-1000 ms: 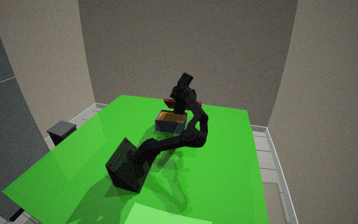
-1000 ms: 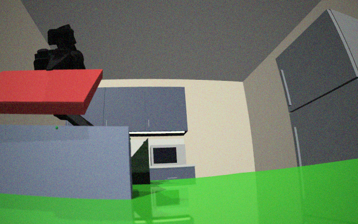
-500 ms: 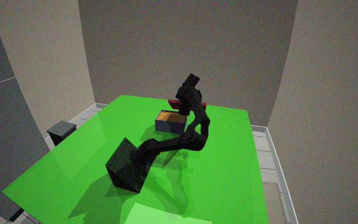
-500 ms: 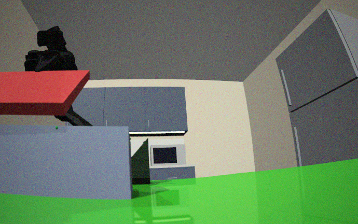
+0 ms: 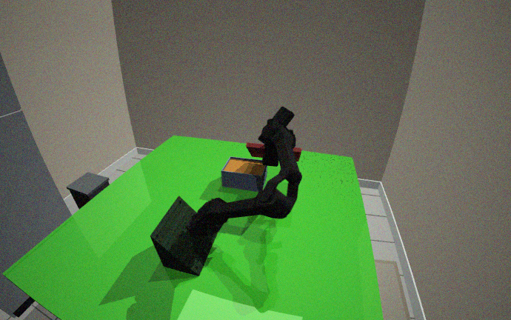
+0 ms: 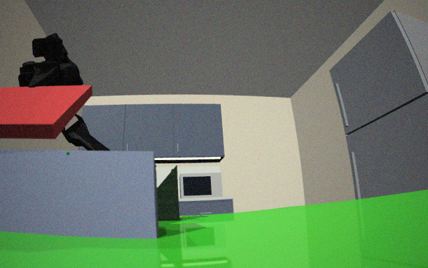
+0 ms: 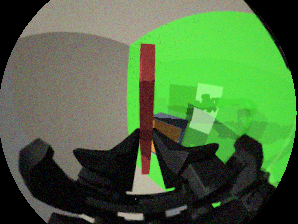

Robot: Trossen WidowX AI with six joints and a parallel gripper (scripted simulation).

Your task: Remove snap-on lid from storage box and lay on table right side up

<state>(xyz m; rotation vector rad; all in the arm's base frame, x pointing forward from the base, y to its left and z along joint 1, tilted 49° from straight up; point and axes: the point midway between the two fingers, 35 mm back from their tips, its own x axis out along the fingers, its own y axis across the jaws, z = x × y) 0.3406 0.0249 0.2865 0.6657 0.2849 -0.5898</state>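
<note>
My gripper tip is now 60 mm short of the red lid, 50 mm above it and 10 mm to the right of it. The rest, counted from my gripper tip: blue-grey storage box (180 mm below, 140 mm to the left, 40 mm ahead).
</note>
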